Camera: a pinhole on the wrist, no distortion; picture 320 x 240 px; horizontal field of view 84.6 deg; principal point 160.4 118.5 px. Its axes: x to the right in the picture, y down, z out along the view. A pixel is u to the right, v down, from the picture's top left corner.
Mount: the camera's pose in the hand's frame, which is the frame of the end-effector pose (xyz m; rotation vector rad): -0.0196 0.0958 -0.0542 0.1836 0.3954 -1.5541
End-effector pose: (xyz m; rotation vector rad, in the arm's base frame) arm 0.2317 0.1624 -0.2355 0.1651 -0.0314 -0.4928
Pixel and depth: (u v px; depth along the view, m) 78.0 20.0 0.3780
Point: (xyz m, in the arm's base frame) 0.1074 0.2921 0.1675
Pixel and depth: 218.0 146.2 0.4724
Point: 0.2059 -0.1262 0.0400
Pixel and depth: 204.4 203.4 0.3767
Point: 0.3394 -0.0787 -0.0254
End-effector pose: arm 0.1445 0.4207 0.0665 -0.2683 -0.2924 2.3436
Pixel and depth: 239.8 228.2 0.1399
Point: 0.0827 0.4824 0.0999
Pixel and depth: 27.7 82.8 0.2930
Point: -0.0447 0.2212 0.3032
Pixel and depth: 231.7 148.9 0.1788
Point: 0.1230 0.4576 0.1503
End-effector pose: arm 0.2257 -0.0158 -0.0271 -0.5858 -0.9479 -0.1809
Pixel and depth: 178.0 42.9 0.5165
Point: -0.2402 0.0845 0.0805
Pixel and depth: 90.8 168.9 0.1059
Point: 0.2401 0.0977 -0.0205
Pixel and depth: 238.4 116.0 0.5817
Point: -0.1691 -0.0922 0.3177
